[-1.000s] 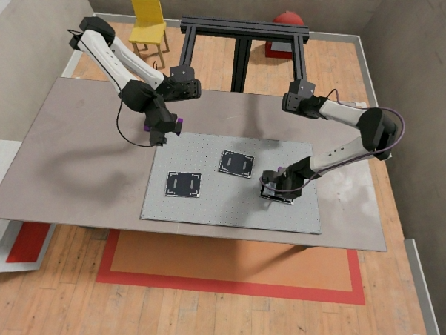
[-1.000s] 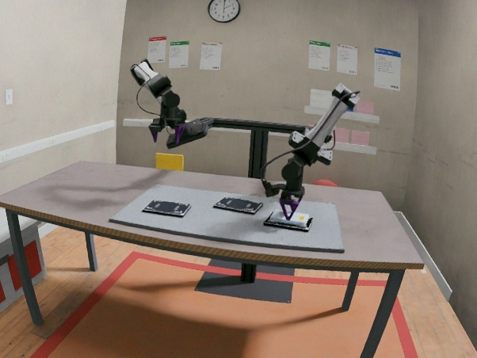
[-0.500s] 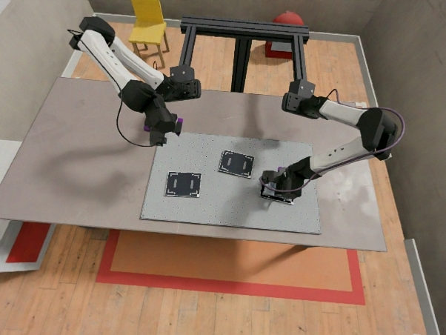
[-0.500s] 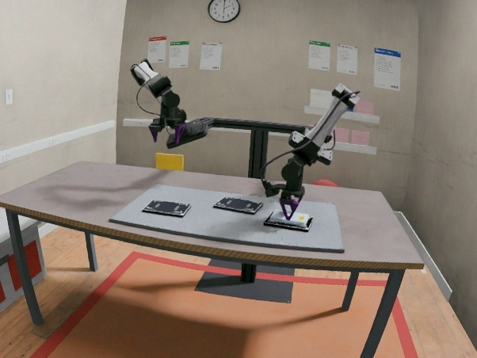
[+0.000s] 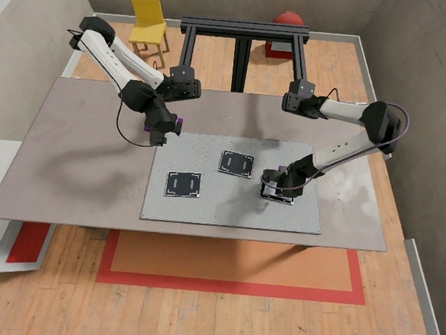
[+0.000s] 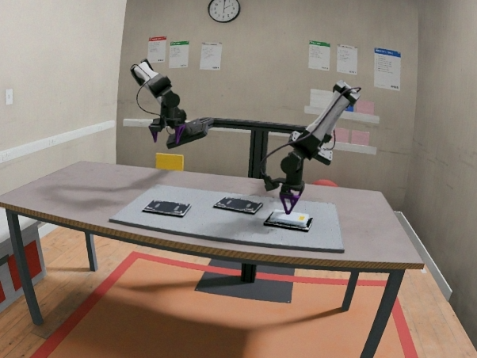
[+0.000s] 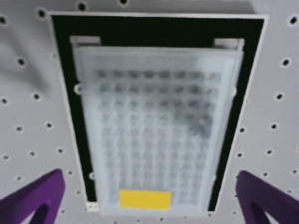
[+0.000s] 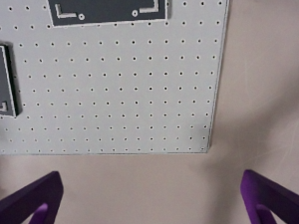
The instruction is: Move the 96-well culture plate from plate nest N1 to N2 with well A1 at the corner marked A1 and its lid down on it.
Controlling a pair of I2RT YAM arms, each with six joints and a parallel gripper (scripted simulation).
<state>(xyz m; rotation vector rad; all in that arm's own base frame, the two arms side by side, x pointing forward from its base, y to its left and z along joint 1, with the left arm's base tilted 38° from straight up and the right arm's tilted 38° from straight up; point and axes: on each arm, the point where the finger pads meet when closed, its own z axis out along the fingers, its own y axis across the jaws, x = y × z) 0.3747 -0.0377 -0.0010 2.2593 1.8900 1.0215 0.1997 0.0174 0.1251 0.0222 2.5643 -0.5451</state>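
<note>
Right now my left hand is 40 mm above the culture plate.
</note>
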